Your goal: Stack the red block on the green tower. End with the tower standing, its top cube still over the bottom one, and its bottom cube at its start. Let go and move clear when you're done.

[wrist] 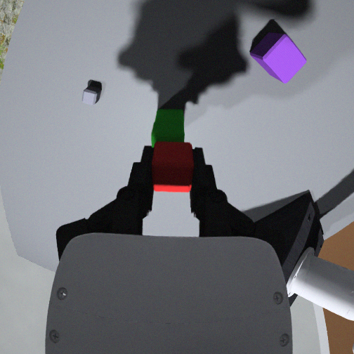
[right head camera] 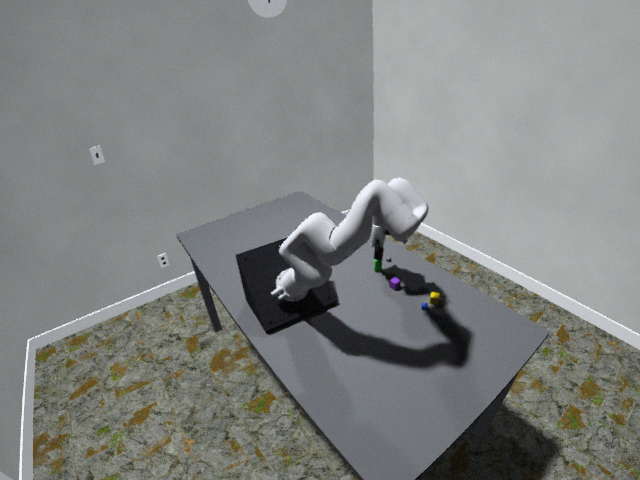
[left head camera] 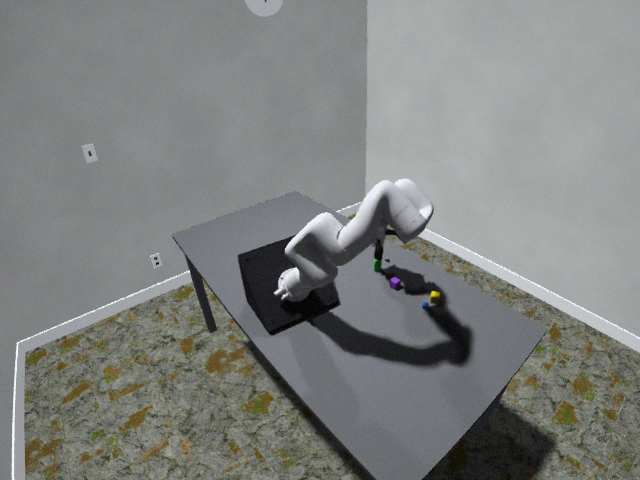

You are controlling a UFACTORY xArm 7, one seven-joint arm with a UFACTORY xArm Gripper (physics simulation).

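Places are measured from the arm's base along level axes (x ahead, y left, z up), in centimetres.
Pixels of known places: gripper, fingertip midpoint: (right head camera: 378, 256) (left head camera: 378, 256); arm's base, origin of the base link: (right head camera: 292, 285) (left head camera: 294, 285).
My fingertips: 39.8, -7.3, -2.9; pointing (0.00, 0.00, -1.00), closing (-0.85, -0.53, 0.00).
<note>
Ahead of a thing's pixels: the offset from my fingertips to its top centre, as dx, dy, dz.
My gripper (wrist: 172, 161) (left head camera: 378, 255) (right head camera: 378, 256) points down and is shut on the red block (wrist: 172, 166), with a dark finger on each side of it. In the two head camera views the fingers hide the red block. The green tower {+0.3, +0.3, -1.8} (left head camera: 377, 265) (right head camera: 377, 265) (wrist: 169, 126) stands upright on the table, directly below the fingertips in the head views. In the wrist view part of the tower shows just beyond the red block, which hides the rest. Whether the red block touches the tower's top I cannot tell.
A purple cube {-3.2, -12.3, -3.9} (left head camera: 395, 282) (right head camera: 394, 283) (wrist: 284, 58) lies near the tower. A yellow cube {+0.8, -29.5, -3.9} (left head camera: 435, 297) (right head camera: 434, 298) and a small blue cube {-5.3, -29.1, -5.3} (left head camera: 424, 305) (right head camera: 423, 305) lie farther off. A small grey block (wrist: 90, 96) lies on the tower's other side. The black base plate (left head camera: 258, 289) is under the arm.
</note>
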